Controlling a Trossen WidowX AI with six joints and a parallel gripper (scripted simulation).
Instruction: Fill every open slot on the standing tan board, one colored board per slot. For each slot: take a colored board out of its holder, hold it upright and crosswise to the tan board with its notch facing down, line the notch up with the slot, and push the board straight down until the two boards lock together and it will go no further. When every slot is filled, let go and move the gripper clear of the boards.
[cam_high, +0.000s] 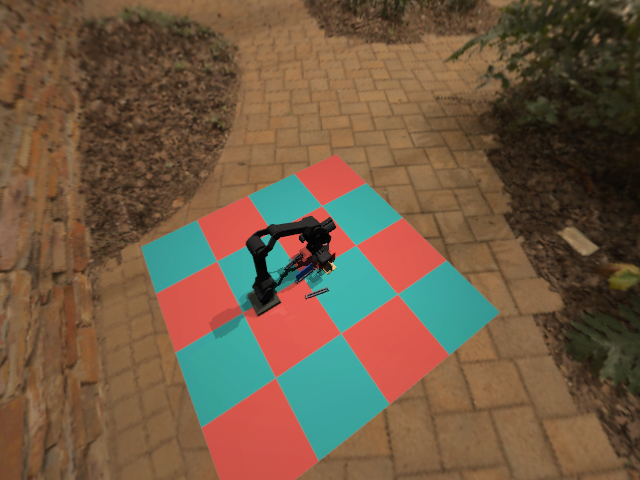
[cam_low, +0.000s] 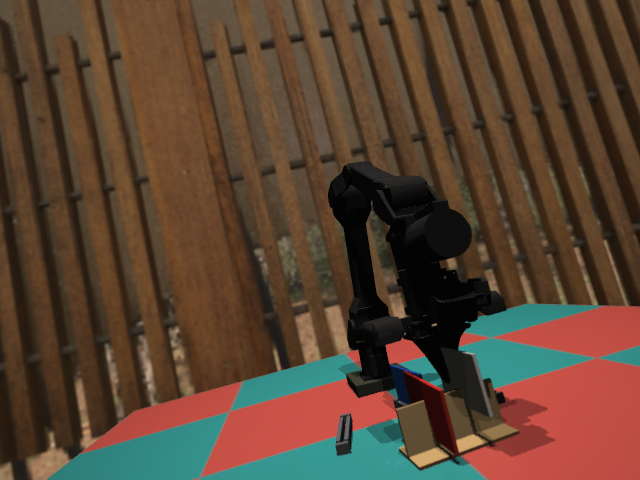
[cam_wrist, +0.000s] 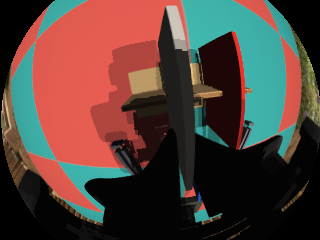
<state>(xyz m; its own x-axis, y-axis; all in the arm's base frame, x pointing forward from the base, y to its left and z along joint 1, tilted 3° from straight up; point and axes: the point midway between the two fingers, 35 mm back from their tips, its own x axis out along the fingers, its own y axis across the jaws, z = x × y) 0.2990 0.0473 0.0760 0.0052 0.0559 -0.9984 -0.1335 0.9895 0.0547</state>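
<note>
Right now my gripper tip is 3 cm short of the grey board. Round my gripper tip: blue board: 9 cm behind, 4 cm to the right, 3 cm below; then red board: 5 cm to the right, 4 cm ahead, 2 cm below; then tan board: 4 cm below, 3 cm ahead, 2 cm to the right.
</note>
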